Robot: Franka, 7 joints.
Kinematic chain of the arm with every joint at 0, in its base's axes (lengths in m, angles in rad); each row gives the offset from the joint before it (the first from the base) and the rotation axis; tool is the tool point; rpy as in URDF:
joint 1: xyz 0 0 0.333 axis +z
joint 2: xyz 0 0 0 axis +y
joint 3: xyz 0 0 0.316 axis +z
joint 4: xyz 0.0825 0 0 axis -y
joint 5: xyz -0.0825 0 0.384 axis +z
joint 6: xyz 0 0 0 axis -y
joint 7: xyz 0.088 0 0 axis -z
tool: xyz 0 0 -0.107 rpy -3.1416 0 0
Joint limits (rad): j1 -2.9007..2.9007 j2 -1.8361..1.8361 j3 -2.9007..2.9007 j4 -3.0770..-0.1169 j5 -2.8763..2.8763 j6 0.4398..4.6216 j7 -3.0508..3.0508
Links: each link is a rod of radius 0.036 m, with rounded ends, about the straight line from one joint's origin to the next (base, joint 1, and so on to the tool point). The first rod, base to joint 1, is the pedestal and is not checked.
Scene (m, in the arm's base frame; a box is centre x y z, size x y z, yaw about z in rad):
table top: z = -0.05
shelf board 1: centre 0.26 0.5 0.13 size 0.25 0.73 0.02 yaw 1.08
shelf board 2: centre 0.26 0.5 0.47 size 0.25 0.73 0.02 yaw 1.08
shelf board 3: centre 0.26 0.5 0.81 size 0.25 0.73 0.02 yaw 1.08
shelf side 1: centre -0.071 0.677 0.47 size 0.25 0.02 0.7 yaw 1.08
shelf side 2: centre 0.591 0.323 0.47 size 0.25 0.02 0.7 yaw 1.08
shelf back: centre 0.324 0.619 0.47 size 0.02 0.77 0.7 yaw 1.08
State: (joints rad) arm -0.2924 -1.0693 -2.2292 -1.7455 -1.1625 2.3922 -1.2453
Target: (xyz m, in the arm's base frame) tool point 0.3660 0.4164 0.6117
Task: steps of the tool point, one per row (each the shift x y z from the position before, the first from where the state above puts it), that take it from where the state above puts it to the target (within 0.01 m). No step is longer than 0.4 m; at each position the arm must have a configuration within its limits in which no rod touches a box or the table.
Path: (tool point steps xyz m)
1: 0.2968 -0.1960 0.0210
2: 0.3148 -0.0017 0.0724
3: 0.2206 0.1576 0.0904
4: 0.0692 0.2269 0.0728
5: 0.0484 0.0106 0.0568
6: 0.0469 0.0672 0.0709
7: 0.0263 0.1266 0.0619
8: -0.0161 0.1703 0.0315
9: -0.0737 0.1836 -0.0118

